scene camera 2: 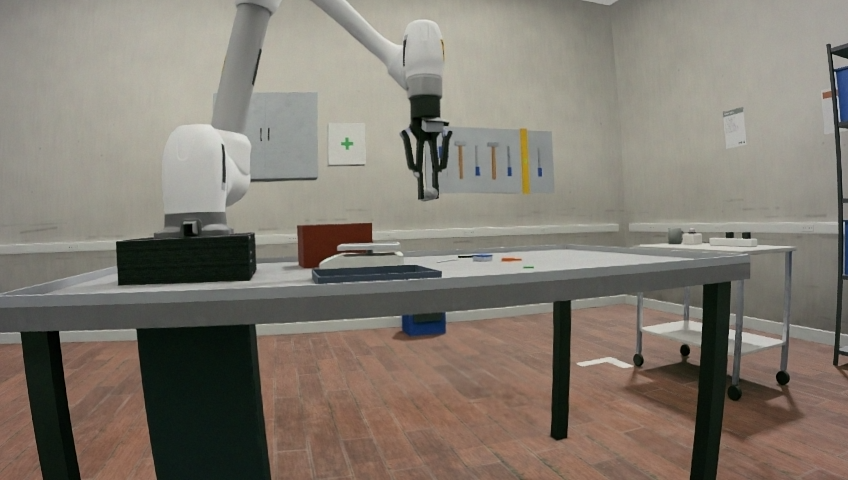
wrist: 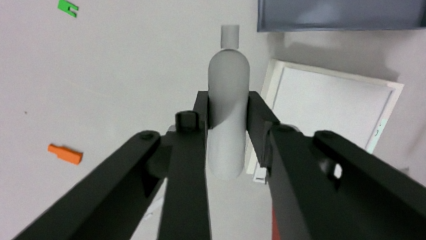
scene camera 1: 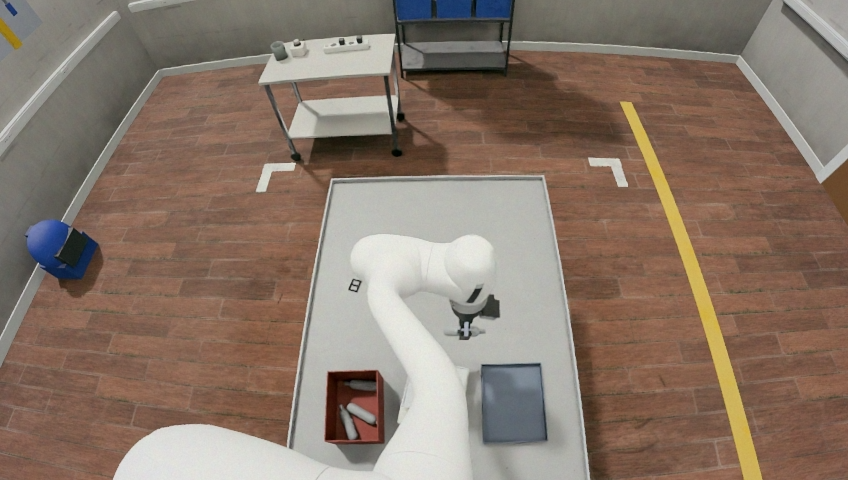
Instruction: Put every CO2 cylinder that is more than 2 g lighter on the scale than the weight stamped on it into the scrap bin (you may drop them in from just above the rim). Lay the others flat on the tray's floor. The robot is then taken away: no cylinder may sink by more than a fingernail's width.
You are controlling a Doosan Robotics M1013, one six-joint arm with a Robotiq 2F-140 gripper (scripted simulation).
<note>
I see my gripper, a blue-grey tray, a red scrap bin and a scale.
My gripper also shows in the wrist view.
</note>
